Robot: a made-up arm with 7 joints.
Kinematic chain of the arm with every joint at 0, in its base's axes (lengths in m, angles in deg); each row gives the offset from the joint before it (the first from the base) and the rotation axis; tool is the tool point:
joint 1: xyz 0 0 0.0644 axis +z
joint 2: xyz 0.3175 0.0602 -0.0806 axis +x
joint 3: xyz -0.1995 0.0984 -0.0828 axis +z
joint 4: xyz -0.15 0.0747 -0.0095 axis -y
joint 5: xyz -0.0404 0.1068 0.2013 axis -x
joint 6: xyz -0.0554 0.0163 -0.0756 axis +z
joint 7: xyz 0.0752 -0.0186 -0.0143 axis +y
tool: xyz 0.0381 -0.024 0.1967
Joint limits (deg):
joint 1: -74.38..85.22
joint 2: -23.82..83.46
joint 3: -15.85..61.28
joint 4: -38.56..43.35
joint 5: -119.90..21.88
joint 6: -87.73..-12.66
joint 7: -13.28..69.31
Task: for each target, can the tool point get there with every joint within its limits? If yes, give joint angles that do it. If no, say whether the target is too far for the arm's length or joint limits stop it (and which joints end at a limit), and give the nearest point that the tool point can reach.
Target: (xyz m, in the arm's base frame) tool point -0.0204 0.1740 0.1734
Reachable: yes | joints -47.44 37.63 -3.87 33.65 -13.54 -38.32 23.64
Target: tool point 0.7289 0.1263 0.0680
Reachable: no: joint limits stop it (at a limit: joint 1, joint 3, joint 4, joint 5, joint 7) | nearest point 0.5650 0.1623 0.0495 | short by 0.169 m
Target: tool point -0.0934 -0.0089 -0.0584
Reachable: yes | joints -14.55 24.81 43.76 32.62 -38.56 -68.18 23.29
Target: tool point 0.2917 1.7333 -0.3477
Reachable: no: too far | nearest point 0.0980 0.5825 -0.1198 | short by 1.189 m
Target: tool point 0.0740 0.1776 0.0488
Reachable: yes | joints -4.04 5.16 51.13 -26.34 -46.67 -21.09 21.02
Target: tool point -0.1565 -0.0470 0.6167
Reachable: no: joint limits stop it (at a limit: joint 1, joint 2, joint 3, joint 5, joint 6, joint 7) | nearest point -0.1631 -0.0276 0.4921 | short by 0.126 m
